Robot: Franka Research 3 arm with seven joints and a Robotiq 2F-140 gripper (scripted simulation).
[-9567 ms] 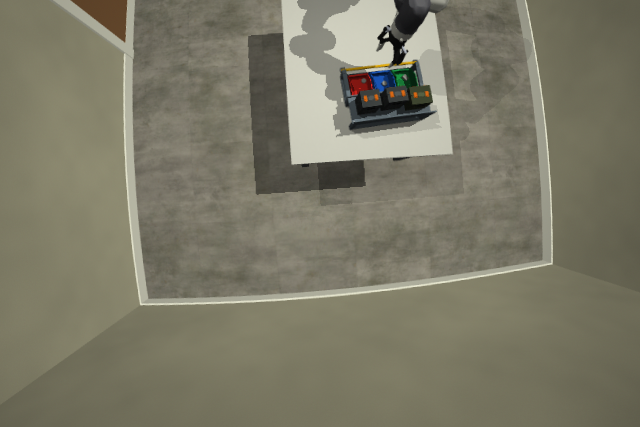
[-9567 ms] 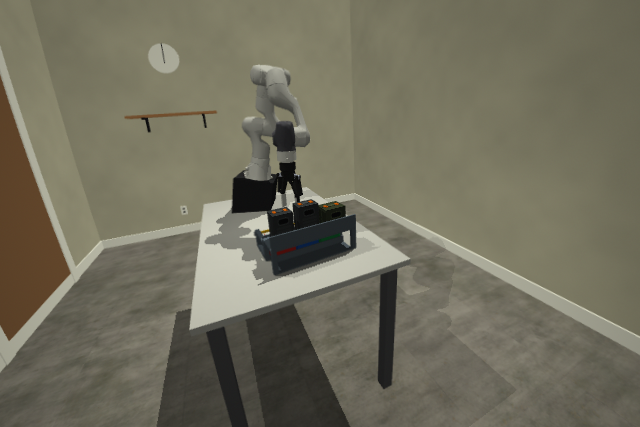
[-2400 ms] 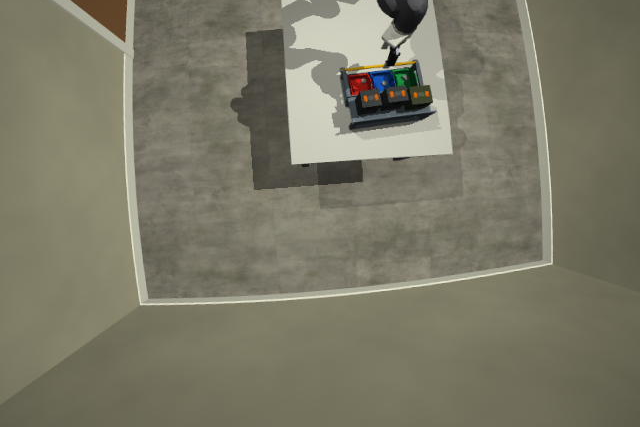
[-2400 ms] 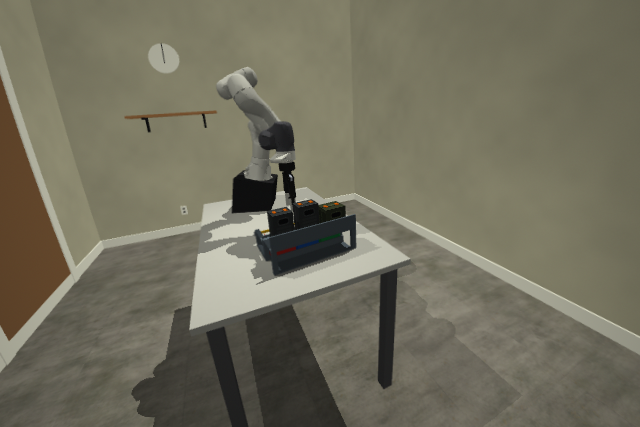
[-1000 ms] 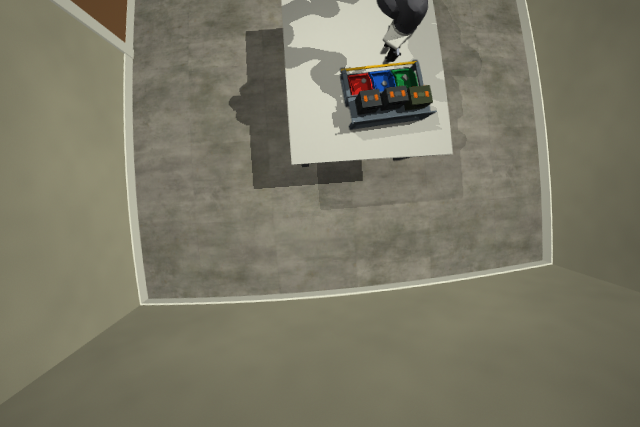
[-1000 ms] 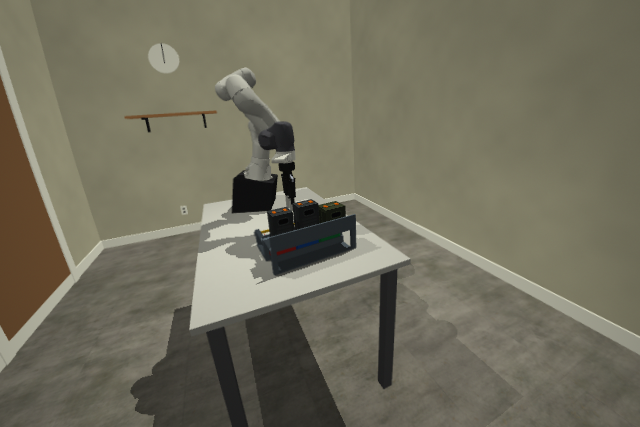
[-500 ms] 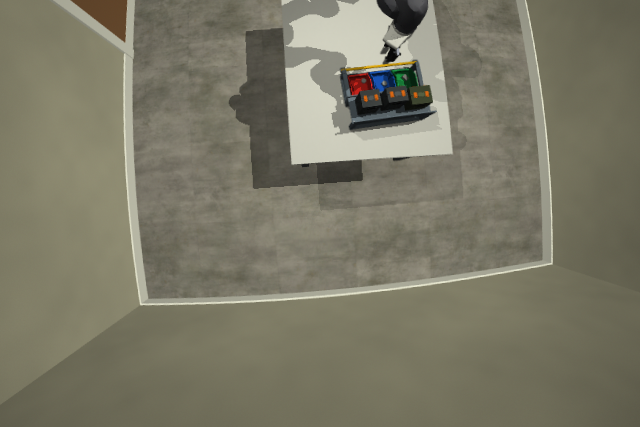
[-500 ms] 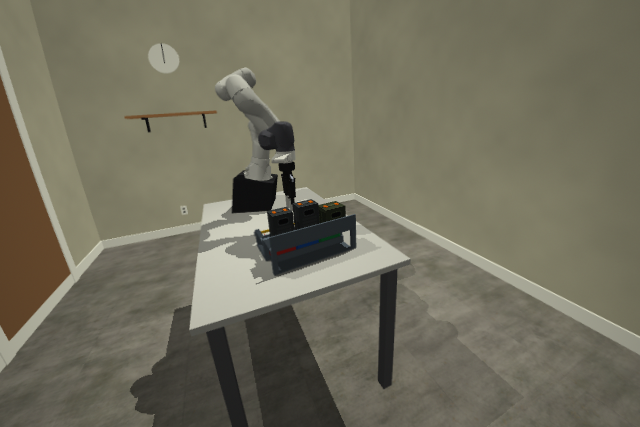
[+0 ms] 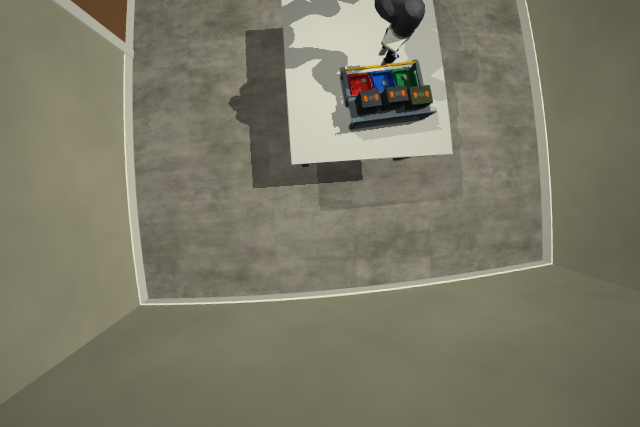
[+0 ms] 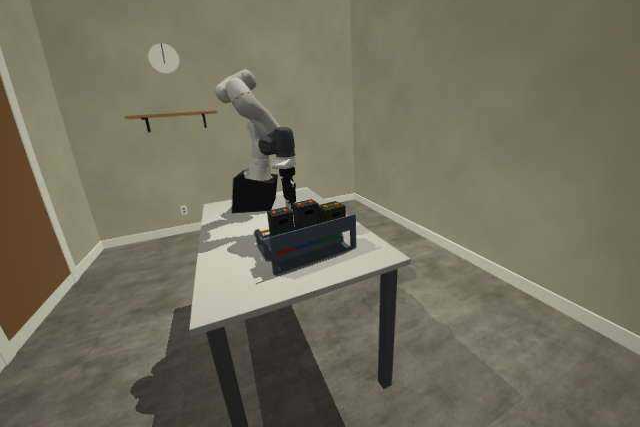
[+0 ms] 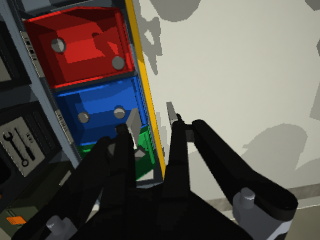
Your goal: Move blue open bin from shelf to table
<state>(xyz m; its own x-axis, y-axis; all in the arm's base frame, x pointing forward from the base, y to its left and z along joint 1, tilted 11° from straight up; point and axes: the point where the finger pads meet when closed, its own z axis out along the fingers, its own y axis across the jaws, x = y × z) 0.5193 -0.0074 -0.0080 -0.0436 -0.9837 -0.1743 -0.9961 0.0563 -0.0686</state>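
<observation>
The yellow bar lies 90 mm below my hand and 10 mm ahead of it. From my hand the other things lie so: red bin: 120 mm to the right, 110 mm below, 110 mm ahead; then blue open bin: 110 mm below, 110 mm ahead, 10 mm to the right; then green bin: 120 mm ahead, 110 mm to the left, 110 mm below.
</observation>
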